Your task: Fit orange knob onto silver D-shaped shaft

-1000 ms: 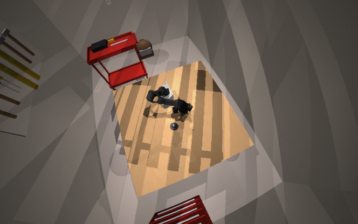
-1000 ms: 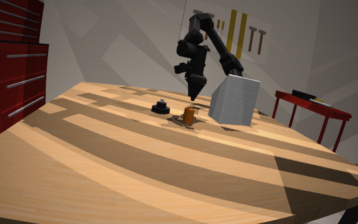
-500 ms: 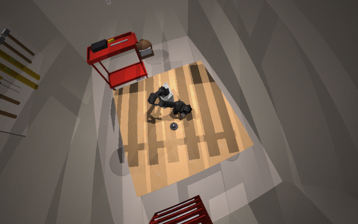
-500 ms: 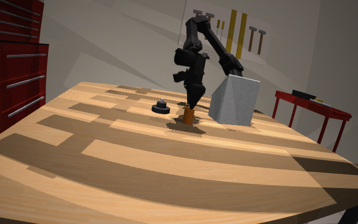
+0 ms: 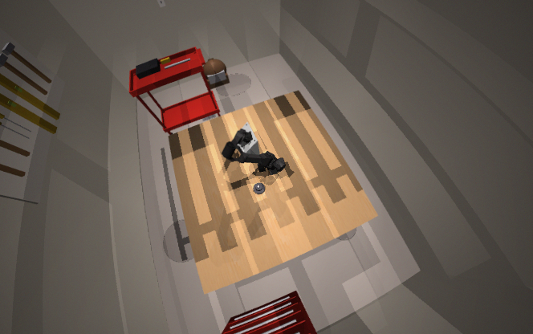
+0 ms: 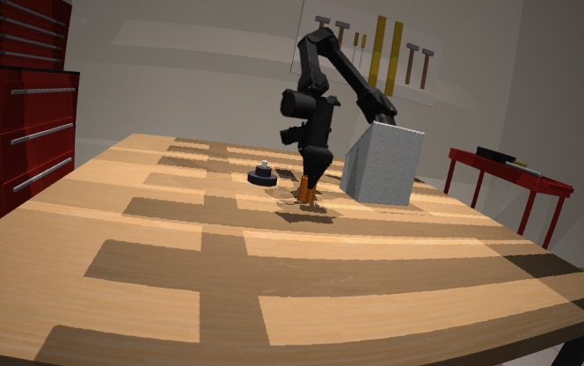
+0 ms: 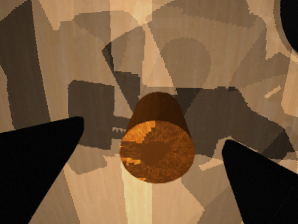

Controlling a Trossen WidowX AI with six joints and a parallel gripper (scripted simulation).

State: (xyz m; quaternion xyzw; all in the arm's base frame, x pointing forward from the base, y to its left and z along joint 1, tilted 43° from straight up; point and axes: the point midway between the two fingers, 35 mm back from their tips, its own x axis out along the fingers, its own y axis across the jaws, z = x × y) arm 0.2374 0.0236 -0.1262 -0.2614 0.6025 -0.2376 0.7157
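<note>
The orange knob lies right at my gripper tip. Also, from my gripper tip: round pedestal 110 mm ahead, 120 mm to the right, 10 mm below.
</note>
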